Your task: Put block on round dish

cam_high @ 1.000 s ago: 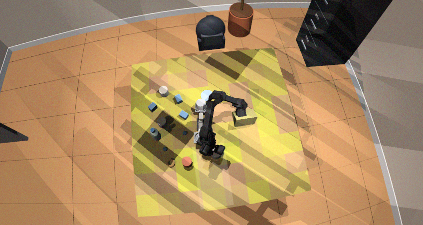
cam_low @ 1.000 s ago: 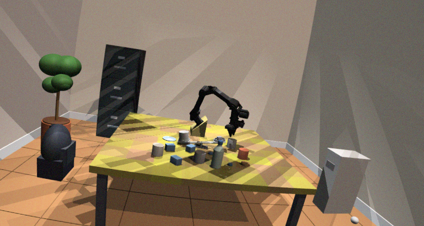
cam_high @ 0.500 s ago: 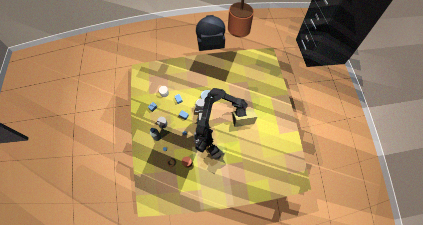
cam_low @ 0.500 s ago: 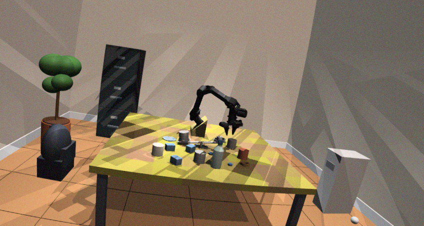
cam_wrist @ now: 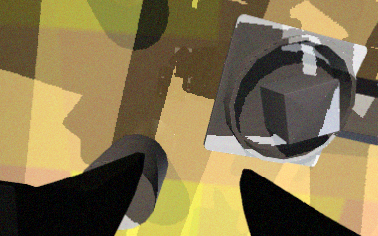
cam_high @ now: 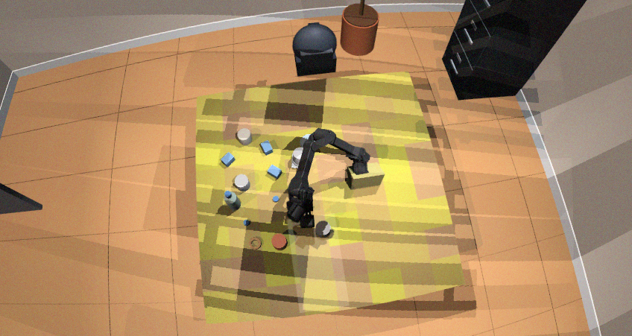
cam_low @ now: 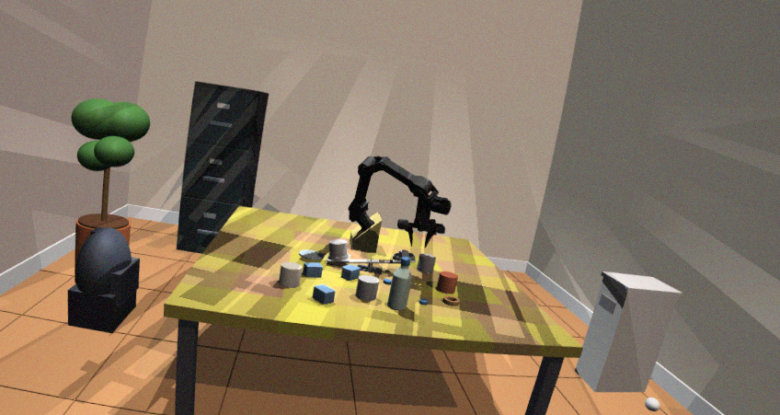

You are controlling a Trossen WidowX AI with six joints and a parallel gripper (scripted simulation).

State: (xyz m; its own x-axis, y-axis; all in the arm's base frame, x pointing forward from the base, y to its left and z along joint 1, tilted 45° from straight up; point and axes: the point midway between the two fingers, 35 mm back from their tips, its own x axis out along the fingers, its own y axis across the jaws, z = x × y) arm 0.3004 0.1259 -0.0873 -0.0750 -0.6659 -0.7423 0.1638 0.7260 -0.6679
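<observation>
The grey block lies 30 mm ahead of my gripper tip, 60 mm to the right of it and 30 mm below it. Also, from my gripper tip: brown ring 280 mm ahead, 70 mm to the left, 110 mm below; pale blue round dish 100 mm behind, 410 mm to the right, 110 mm below.
</observation>
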